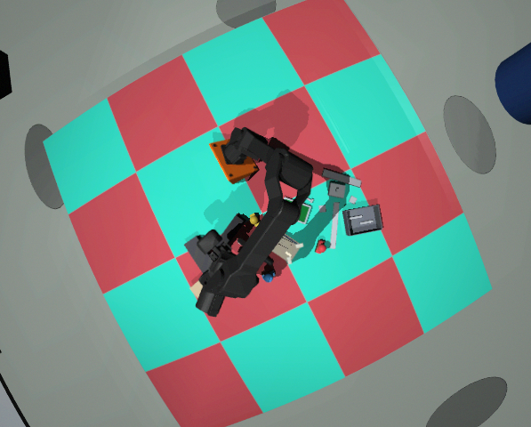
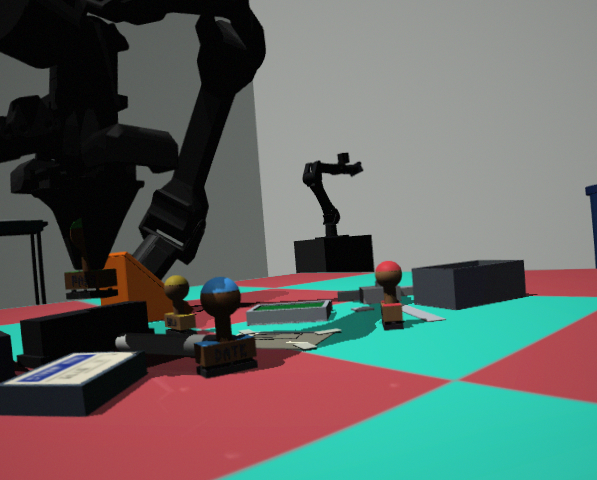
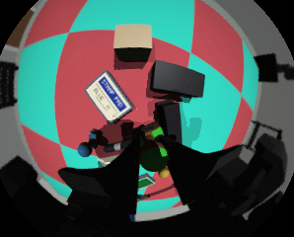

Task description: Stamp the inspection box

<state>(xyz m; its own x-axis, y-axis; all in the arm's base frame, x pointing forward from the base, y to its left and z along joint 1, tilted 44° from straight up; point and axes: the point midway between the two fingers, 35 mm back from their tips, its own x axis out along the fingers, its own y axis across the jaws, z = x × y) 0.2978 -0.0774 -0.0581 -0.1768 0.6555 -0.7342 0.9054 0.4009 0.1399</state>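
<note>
The long black block lies 70 mm behind my gripper tip and 60 mm below it. The rest, counted from my gripper tip: white marker 30 mm ahead, 70 mm to the left, 70 mm below; blue-labelled box 80 mm ahead, 20 mm to the right, 70 mm below; PASS stamp right at my gripper tip.
</note>
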